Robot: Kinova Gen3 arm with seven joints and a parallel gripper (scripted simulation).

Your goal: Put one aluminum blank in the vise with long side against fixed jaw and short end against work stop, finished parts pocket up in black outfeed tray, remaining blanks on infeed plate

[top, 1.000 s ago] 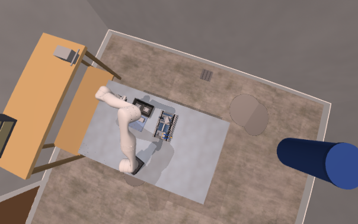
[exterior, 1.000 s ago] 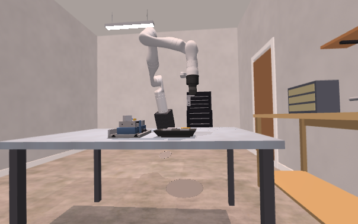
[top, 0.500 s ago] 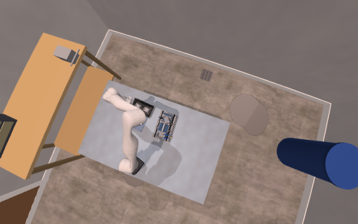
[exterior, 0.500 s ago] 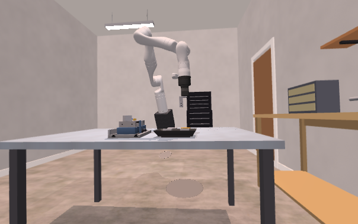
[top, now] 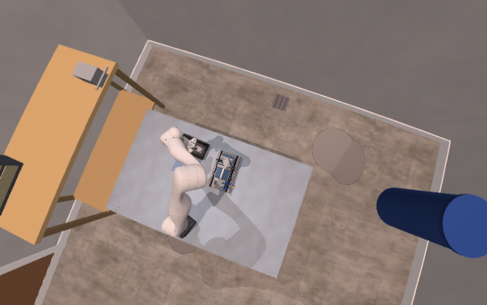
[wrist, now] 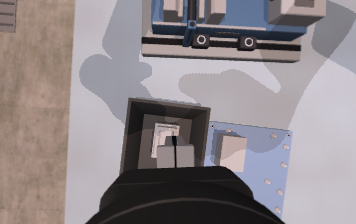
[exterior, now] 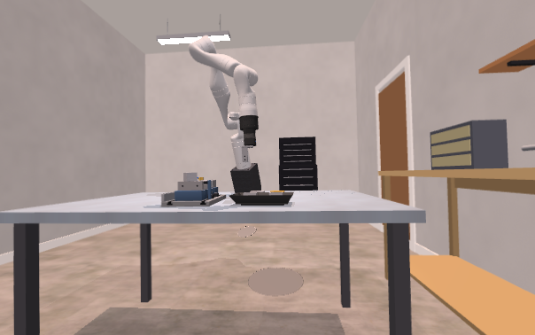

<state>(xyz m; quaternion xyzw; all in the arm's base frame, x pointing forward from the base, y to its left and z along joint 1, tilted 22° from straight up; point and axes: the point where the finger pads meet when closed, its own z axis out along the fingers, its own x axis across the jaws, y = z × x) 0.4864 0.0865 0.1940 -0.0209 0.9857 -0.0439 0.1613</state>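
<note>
Right now the vise is 220 mm to the right of my hand, 150 mm below it and 100 mm behind it. The rest, counted from my hand: yellow brass blank: 160 mm below, 130 mm to the left, 100 mm behind.
</note>
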